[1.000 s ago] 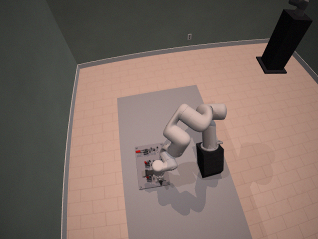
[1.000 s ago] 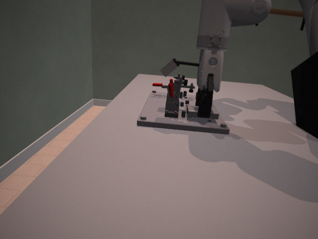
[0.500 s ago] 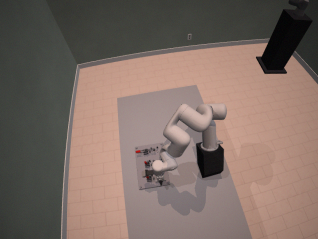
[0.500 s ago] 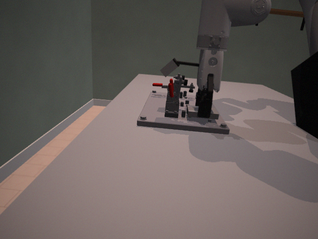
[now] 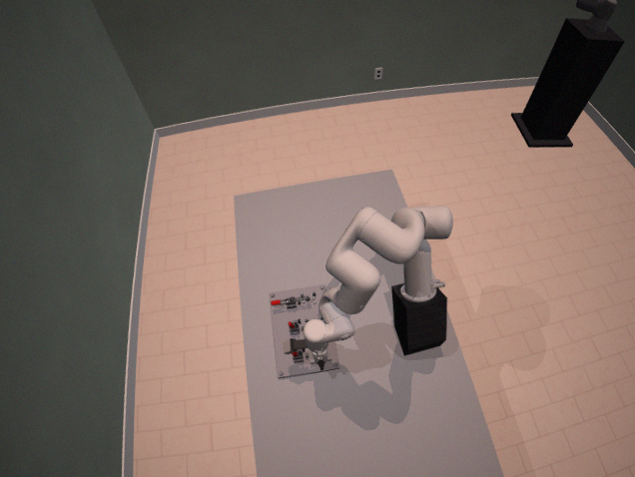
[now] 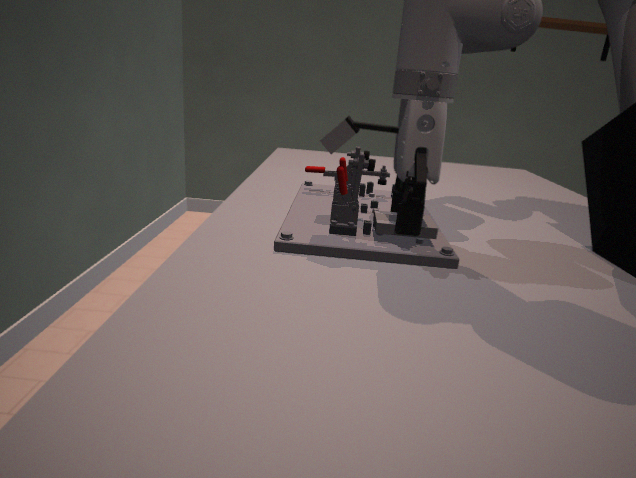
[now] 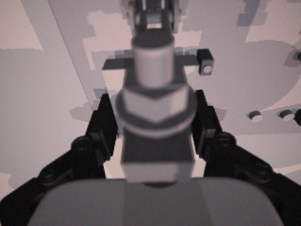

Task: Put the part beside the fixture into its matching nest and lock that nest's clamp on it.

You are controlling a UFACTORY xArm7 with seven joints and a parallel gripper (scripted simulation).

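Now: the fixture plate 6 cm ahead of my hand, 11 cm to the right of it and 4 cm below it. From my hand the other things lie so: grey part: 1 cm below.
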